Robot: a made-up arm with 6 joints. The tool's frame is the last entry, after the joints. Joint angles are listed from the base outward.
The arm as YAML. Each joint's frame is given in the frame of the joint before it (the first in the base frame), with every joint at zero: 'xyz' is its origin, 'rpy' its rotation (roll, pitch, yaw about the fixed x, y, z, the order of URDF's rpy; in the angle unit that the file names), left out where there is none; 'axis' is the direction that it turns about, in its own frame. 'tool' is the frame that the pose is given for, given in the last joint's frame.
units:
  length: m
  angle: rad
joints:
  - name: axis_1
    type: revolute
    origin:
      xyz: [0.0, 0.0, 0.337]
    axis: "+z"
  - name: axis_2
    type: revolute
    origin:
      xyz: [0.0, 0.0, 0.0]
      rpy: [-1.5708, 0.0, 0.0]
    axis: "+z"
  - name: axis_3
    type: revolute
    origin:
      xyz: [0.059, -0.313, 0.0]
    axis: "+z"
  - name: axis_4
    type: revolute
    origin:
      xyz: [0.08, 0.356, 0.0]
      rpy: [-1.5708, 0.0, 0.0]
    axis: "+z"
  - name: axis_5
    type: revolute
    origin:
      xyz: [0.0, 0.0, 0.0]
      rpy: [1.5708, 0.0, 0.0]
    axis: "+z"
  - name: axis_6
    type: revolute
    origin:
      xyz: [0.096, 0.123, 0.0]
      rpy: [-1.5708, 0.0, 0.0]
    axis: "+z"
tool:
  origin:
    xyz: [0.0, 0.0, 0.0]
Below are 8 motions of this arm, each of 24 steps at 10 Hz.
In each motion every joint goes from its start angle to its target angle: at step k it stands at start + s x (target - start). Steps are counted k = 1, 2, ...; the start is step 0. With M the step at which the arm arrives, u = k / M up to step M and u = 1 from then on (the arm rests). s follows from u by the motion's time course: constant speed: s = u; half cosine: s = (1 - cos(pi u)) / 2; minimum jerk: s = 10 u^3 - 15 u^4 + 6 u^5.
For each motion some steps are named. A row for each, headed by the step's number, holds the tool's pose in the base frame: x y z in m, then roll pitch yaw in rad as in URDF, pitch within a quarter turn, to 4 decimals.
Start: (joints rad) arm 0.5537 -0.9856 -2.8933 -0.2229 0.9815 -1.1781
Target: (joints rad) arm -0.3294 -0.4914 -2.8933 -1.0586 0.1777 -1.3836
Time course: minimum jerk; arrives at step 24
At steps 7, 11, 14, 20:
7: -0.5113 -0.2393 0.9455 0.1371 -0.2787 2.0761
11: -0.4991 -0.0895 1.0020 0.0922 -0.3211 1.5579
14: -0.4445 0.0326 1.0442 0.0707 -0.3124 1.0914
20: -0.3081 0.1563 1.0886 0.0245 -0.2318 0.4585

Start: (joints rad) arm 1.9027 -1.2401 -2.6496 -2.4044 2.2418 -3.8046
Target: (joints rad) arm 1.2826 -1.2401 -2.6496 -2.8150 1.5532 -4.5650
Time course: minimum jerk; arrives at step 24
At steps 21, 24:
21: -0.1616 -0.7113 0.6932 -2.3153 0.3435 3.0011
24: -0.1698 -0.7097 0.6947 -2.3017 0.3312 2.9961

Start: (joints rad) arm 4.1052 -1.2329 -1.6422 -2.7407 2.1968 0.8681
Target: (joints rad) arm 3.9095 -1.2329 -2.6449 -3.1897 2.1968 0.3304
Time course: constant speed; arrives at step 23
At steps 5, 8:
5: 0.2574 0.4157 0.8688 -2.3448 -0.6704 0.1895
8: 0.3055 0.4420 0.8379 -2.4901 -0.6170 0.2347

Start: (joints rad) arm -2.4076 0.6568 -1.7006 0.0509 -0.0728 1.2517
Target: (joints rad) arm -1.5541 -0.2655 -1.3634 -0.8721 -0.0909 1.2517
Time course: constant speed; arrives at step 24
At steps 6, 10, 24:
6: -0.3869 -0.5702 0.5929 -1.9138 -0.4694 2.6928
10: -0.2671 -0.5864 0.6636 -1.8283 -0.6302 2.8412
24: 0.0890 -0.4337 0.8302 -1.2607 -1.1804 2.9402

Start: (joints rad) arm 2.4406 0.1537 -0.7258 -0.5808 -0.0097 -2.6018
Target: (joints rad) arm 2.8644 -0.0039 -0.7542 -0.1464 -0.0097 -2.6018
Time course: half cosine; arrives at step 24
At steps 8, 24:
8: -0.4448 0.2477 0.3483 3.0883 0.6253 -0.6785
24: -0.4986 0.1271 0.4242 2.7861 0.6959 -0.8002

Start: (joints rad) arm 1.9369 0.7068 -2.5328 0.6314 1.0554 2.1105
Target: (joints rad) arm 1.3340 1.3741 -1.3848 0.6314 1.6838 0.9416
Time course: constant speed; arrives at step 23
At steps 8, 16, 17, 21, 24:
8: -0.1675 0.7229 0.3037 2.8999 0.5546 -0.2609
16: -0.0387 0.5495 0.0075 2.1910 0.5492 -0.4409
17: -0.0287 0.5168 -0.0171 2.0920 0.5657 -0.4881
21: -0.0068 0.3767 -0.0836 1.6667 0.6248 -0.7605
24: -0.0069 0.3060 -0.0975 1.4414 0.6315 -0.9442

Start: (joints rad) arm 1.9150 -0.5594 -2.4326 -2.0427 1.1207 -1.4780
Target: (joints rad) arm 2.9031 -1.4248 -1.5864 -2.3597 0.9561 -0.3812
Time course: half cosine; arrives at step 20
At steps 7, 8, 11, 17, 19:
7: 0.1716 -0.1513 1.1082 0.9896 -0.2078 1.8346
8: 0.1910 -0.1531 1.0970 0.9641 -0.2733 1.9342
11: 0.2547 -0.1404 1.0543 0.8546 -0.4690 2.2809
17: 0.3362 -0.0664 0.9703 0.5707 -0.7074 2.9434
19: 0.3433 -0.0527 0.9581 0.5218 -0.7294 3.0430

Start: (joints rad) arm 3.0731 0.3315 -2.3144 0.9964 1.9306 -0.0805
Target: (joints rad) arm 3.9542 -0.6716 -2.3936 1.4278 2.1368 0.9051
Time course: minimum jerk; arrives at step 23
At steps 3, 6, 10, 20, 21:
3: -0.5236 -0.0984 0.7847 -2.2484 -0.2685 -2.8415
6: -0.4605 -0.1451 0.8384 -2.2354 -0.2926 -2.7820
10: -0.2485 -0.2121 0.9520 -2.2059 -0.3519 -2.5989
20: 0.2246 0.0101 0.9968 -2.2257 -0.4707 -2.0997
21: 0.2310 0.0192 0.9943 -2.2277 -0.4732 -2.0890

